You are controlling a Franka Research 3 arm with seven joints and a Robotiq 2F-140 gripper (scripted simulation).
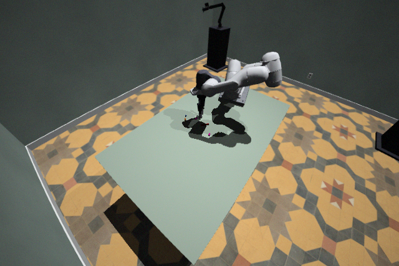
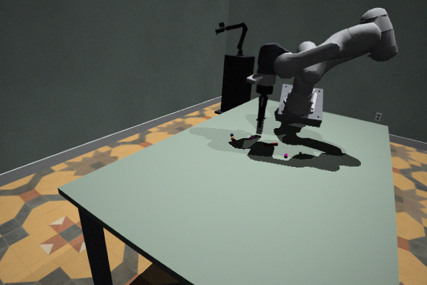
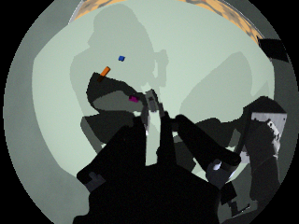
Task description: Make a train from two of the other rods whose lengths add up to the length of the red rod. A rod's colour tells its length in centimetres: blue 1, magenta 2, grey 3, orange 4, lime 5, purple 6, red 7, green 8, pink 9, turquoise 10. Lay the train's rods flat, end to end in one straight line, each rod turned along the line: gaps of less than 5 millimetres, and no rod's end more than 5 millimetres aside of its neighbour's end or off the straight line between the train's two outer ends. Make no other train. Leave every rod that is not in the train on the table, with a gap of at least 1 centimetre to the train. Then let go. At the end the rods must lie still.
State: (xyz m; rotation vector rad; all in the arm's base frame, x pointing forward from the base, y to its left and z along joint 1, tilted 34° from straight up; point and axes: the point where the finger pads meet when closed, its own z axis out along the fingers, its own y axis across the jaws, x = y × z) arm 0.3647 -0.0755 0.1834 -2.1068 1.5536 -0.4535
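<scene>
My gripper is now 5 cm above the grey rod. Round my hand: red rod 5 cm ahead, 9 cm to the left, 5 cm below; blue rod 8 cm ahead, 10 cm to the right, 5 cm below; orange rod 12 cm ahead, 6 cm to the right, 5 cm below.
</scene>
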